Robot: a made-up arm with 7 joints. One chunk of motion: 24 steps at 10 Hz.
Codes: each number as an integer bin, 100 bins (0 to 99) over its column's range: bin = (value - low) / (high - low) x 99, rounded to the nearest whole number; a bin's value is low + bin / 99 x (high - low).
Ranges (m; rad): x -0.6..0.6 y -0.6..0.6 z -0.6..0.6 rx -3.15..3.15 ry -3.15..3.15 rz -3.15..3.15
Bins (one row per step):
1: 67 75 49 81 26 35
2: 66 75 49 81 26 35
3: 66 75 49 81 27 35
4: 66 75 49 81 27 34
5: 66 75 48 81 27 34
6: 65 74 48 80 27 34
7: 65 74 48 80 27 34
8: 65 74 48 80 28 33
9: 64 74 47 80 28 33
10: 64 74 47 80 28 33
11: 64 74 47 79 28 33
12: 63 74 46 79 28 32
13: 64 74 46 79 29 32
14: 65 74 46 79 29 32
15: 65 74 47 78 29 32
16: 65 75 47 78 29 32
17: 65 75 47 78 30 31
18: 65 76 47 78 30 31
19: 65 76 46 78 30 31
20: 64 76 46 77 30 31
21: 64 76 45 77 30 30
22: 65 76 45 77 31 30
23: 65 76 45 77 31 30
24: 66 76 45 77 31 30
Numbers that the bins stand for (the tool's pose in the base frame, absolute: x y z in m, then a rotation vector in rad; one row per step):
1: 0.2121 0.3091 -0.0061 2.0045 -1.4955 -0.9227
2: 0.2000 0.3091 -0.0061 2.0045 -1.4955 -0.9227
3: 0.2000 0.3091 -0.0061 2.0045 -1.4318 -0.9227
4: 0.2000 0.3091 -0.0061 2.0045 -1.4318 -0.9864
5: 0.2000 0.3091 -0.0182 2.0045 -1.4318 -0.9864
6: 0.1879 0.2970 -0.0182 1.9409 -1.4318 -0.9864
7: 0.1879 0.2970 -0.0182 1.9409 -1.4318 -0.9864
8: 0.1879 0.2970 -0.0182 1.9409 -1.3682 -1.0500
9: 0.1758 0.2970 -0.0303 1.9409 -1.3682 -1.0500
10: 0.1758 0.2970 -0.0303 1.9409 -1.3682 -1.0500
11: 0.1758 0.2970 -0.0303 1.8773 -1.3682 -1.0500
12: 0.1636 0.2970 -0.0424 1.8773 -1.3682 -1.1136
13: 0.1758 0.2970 -0.0424 1.8773 -1.3045 -1.1136
14: 0.1879 0.2970 -0.0424 1.8773 -1.3045 -1.1136
15: 0.1879 0.2970 -0.0303 1.8136 -1.3045 -1.1136
16: 0.1879 0.3091 -0.0303 1.8136 -1.3045 -1.1136
17: 0.1879 0.3091 -0.0303 1.8136 -1.2409 -1.1773
18: 0.1879 0.3212 -0.0303 1.8136 -1.2409 -1.1773
19: 0.1879 0.3212 -0.0424 1.8136 -1.2409 -1.1773
20: 0.1758 0.3212 -0.0424 1.7500 -1.2409 -1.1773
21: 0.1758 0.3212 -0.0545 1.7500 -1.2409 -1.2409
22: 0.1879 0.3212 -0.0545 1.7500 -1.1773 -1.2409
23: 0.1879 0.3212 -0.0545 1.7500 -1.1773 -1.2409
24: 0.2000 0.3212 -0.0545 1.7500 -1.1773 -1.2409

